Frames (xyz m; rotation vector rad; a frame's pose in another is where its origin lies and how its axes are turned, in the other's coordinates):
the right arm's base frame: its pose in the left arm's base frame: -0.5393 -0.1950 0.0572 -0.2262 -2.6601 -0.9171
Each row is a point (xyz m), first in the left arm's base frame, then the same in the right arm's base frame.
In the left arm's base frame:
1: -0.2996 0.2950 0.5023
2: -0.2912 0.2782 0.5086
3: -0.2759 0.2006 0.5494
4: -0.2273 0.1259 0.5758
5: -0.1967 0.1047 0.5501
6: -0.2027 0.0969 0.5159
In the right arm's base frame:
1: -0.0483 0.6972 -0.0849
2: -0.0548 0.6898 -0.1021
3: -0.0585 0.6563 -0.1845
4: -0.0983 0.6251 -0.2625
5: -0.1369 0.6014 -0.2640
6: -0.1434 0.5743 -0.2420

